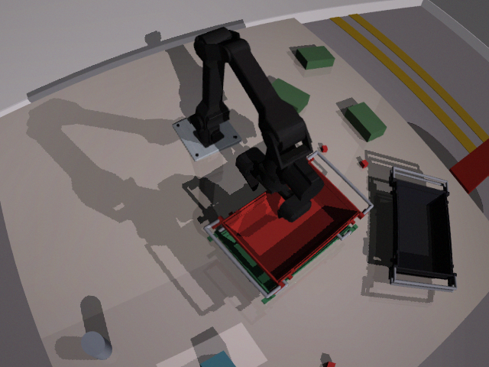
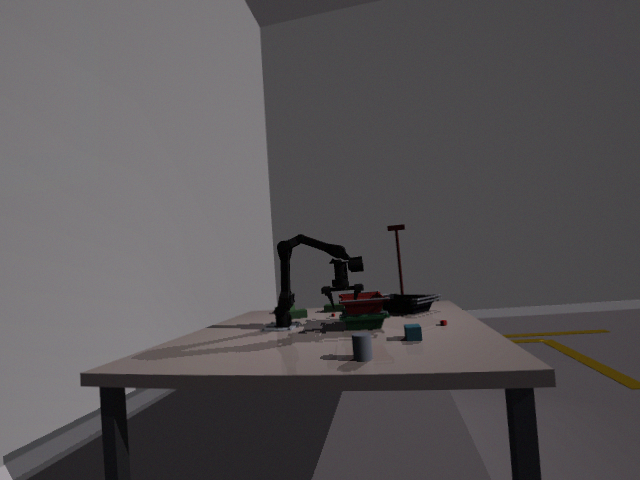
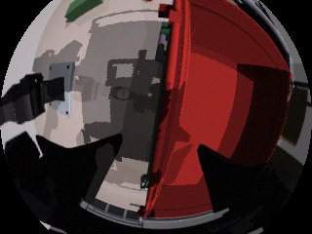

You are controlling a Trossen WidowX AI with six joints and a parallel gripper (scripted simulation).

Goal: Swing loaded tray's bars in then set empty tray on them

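The red tray is 80 mm ahead of my gripper tip, 10 mm to the left of it and 30 mm above it. The rest, counted from my gripper tip: blue block (240 mm ahead, 320 mm to the right, 60 mm below); then grey cylinder (60 mm ahead, 520 mm to the right, 40 mm below); then small red cube (400 mm ahead, 120 mm to the right, 70 mm below).
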